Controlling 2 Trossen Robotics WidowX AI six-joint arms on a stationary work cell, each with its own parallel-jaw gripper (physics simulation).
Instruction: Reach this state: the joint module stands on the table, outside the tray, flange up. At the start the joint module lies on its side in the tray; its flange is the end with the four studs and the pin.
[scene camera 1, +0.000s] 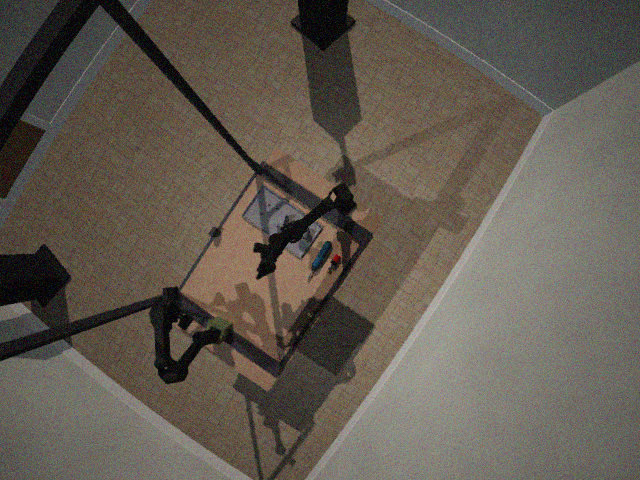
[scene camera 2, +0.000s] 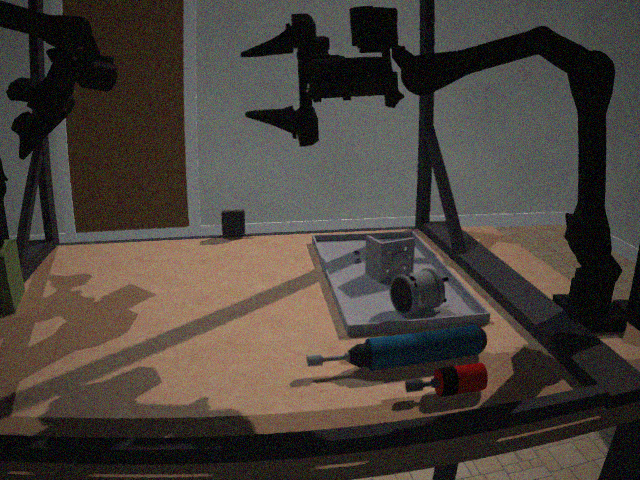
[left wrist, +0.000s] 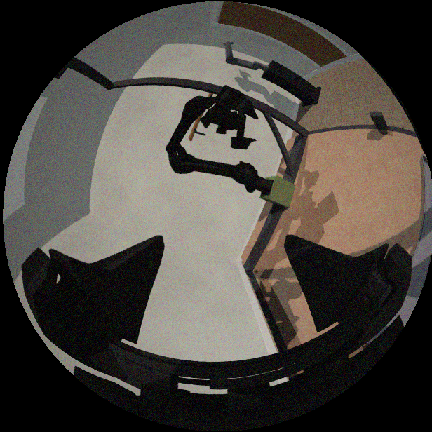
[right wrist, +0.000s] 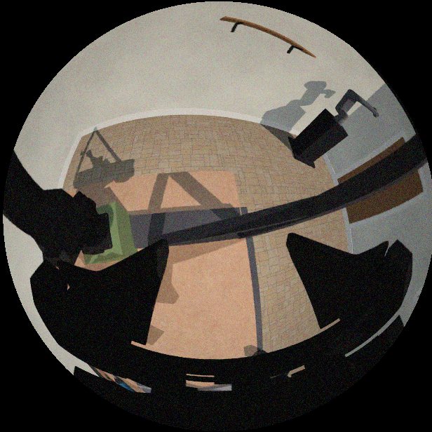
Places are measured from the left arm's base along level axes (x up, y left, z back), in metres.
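Where they show: left gripper, fingertip midpoint: (scene camera 1: 257, 275) (scene camera 2: 243, 85); right gripper, fingertip midpoint: (scene camera 2: 30, 149); left arm's base at its link origin: (scene camera 2: 589, 306); right arm's base at its link origin: (scene camera 1: 213, 333).
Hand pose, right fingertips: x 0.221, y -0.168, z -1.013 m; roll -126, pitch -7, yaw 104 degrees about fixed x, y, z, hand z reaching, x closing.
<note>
Things, the pixels of their top centre, and the offset from my right fingertips. "spot": a spot on its surface instead.
- joint module at its top centre: (scene camera 2: 422, 271) dx -0.174, dy +0.138, dz +0.732 m
- grey tray at its top centre: (scene camera 2: 388, 268) (scene camera 1: 281, 220) dx -0.226, dy -0.007, dz +0.689 m
- grey bracket at its top centre: (scene camera 2: 391, 237) dx -0.168, dy -0.004, dz +0.693 m
- blue tool at a spot on its surface: (scene camera 2: 426, 347) (scene camera 1: 324, 257) spot: dx -0.211, dy +0.310, dz +0.723 m
- shorter red tool at its top centre: (scene camera 2: 447, 369) (scene camera 1: 334, 263) dx -0.207, dy +0.370, dz +0.742 m
- green block at its top centre: (scene camera 1: 213, 333) dx -0.140, dy +0.198, dz +0.006 m
The joint module (scene camera 2: 418, 291), a grey cylinder, lies on its side in the near part of the grey tray (scene camera 2: 372, 328) (scene camera 1: 268, 202). Its dark round end faces left in scene camera 2; small studs show at its right end. It is hard to make out in scene camera 1. My left gripper (scene camera 2: 244, 84) (scene camera 1: 258, 262) (left wrist: 226, 242) is open and empty, high above the table and pointing left in scene camera 2, well away from the module. My right gripper (right wrist: 229, 243) is open and empty, raised at the far left of scene camera 2.
A grey bracket (scene camera 2: 387, 255) stands in the tray behind the module. A blue tool (scene camera 2: 426, 347) (scene camera 1: 321, 255) and a shorter red tool (scene camera 2: 467, 378) (scene camera 1: 336, 259) lie in front of the tray. A green block (scene camera 1: 219, 329) (left wrist: 280, 192) (right wrist: 120, 230) is at the right arm's base. Dark frame beams edge the table.
</note>
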